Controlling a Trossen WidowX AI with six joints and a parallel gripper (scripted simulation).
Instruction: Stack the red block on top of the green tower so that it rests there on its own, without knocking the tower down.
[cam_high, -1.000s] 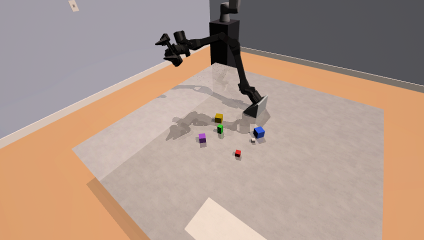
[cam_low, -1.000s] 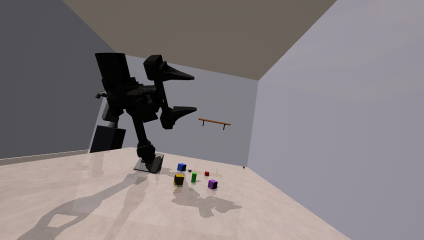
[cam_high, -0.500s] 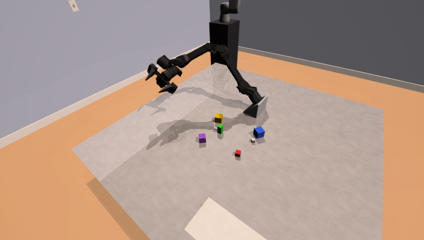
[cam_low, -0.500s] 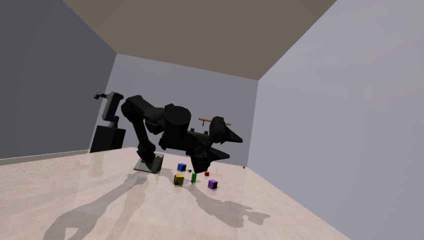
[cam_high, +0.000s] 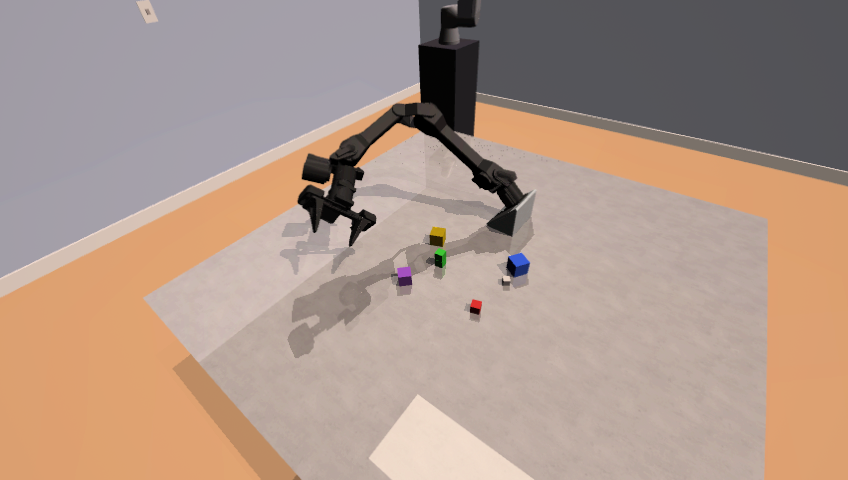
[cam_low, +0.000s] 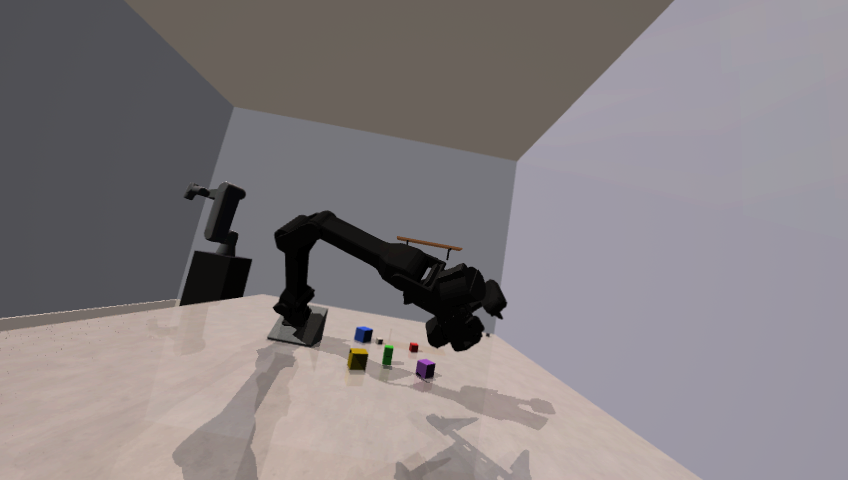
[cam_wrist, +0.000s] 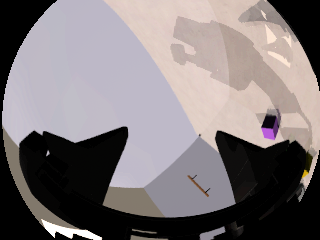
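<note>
The red block lies 310 mm to the left of my gripper tip, 150 mm below it and 130 mm behind it. From my gripper tip the other things lie so: white cube 340 mm to the left, 250 mm behind, 150 mm below; yellow cube 280 mm behind, 140 mm below, 100 mm to the left; purple cube 150 mm below, 120 mm to the left, 100 mm behind.
</note>
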